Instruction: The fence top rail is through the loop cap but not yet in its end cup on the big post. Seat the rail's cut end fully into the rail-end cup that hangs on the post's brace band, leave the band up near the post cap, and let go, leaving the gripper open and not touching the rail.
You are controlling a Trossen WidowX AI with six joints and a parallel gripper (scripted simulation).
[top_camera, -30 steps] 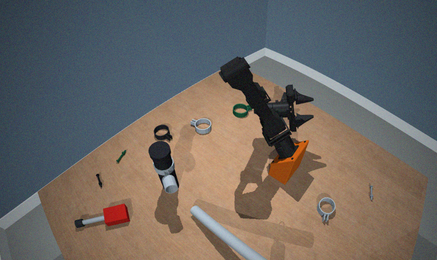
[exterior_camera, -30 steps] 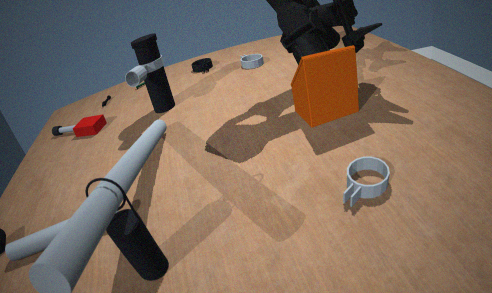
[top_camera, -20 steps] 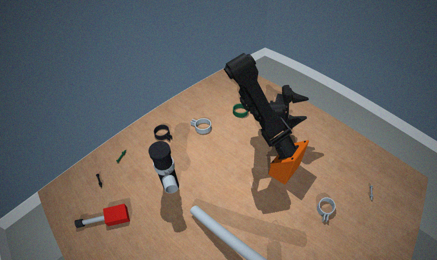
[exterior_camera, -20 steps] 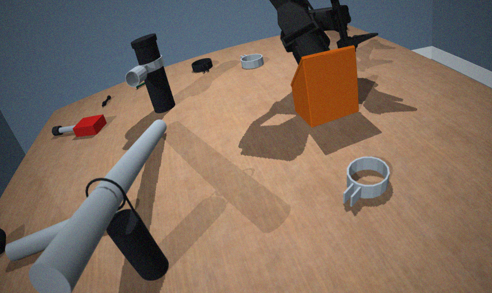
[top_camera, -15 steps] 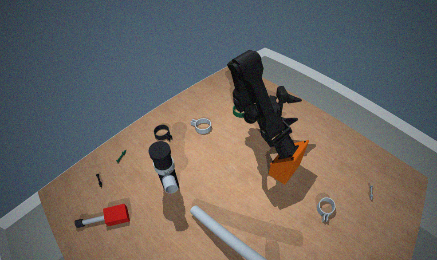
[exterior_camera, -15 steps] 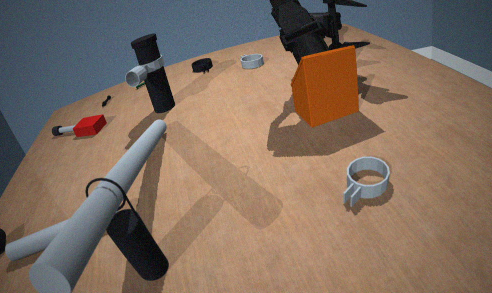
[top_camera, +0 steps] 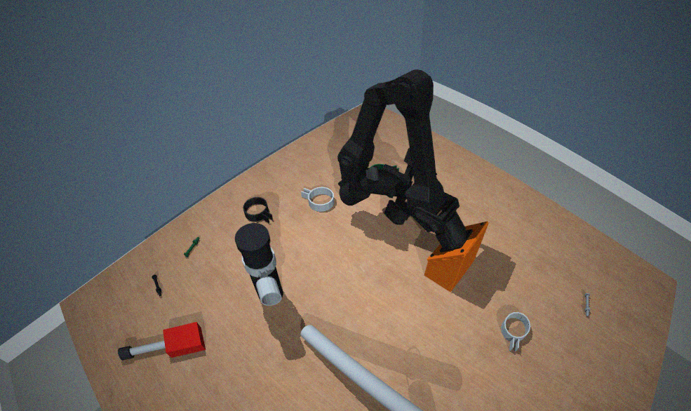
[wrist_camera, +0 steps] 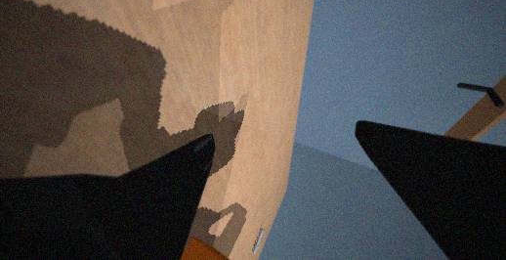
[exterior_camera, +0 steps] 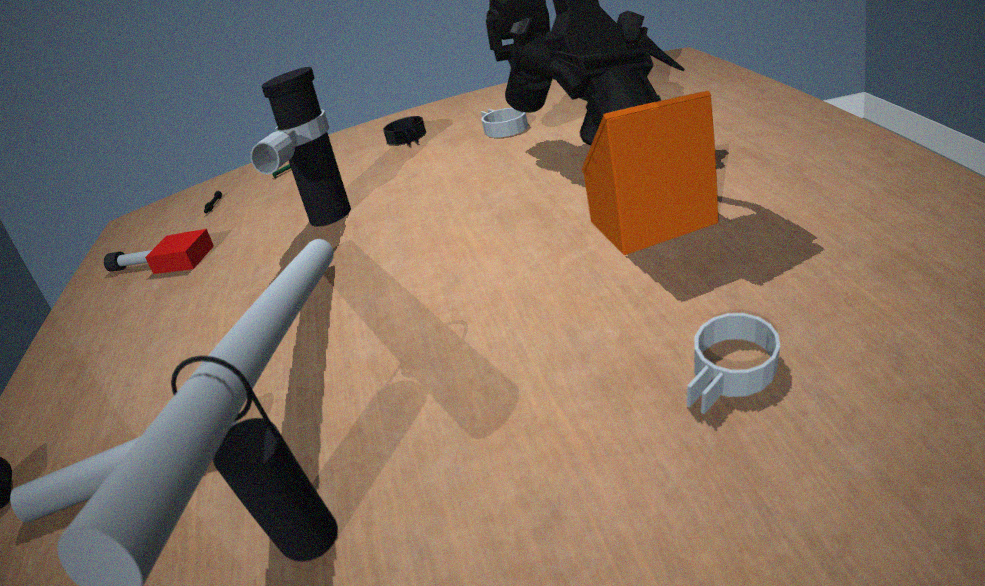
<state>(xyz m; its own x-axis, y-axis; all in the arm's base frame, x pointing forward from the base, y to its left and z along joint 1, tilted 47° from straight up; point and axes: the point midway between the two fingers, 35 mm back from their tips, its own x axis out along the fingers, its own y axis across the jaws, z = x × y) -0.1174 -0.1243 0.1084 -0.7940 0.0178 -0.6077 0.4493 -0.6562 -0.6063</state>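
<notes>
The light grey rail-end cup is 490 mm ahead of my gripper tip, 80 mm to the right of it and 70 mm above it. Round my gripper tip: black line post 540 mm ahead, 370 mm to the left, 40 mm above; handle 760 mm ahead, 230 mm to the right, 50 mm below; grey tube 710 mm ahead, 250 mm to the left, 50 mm below.
</notes>
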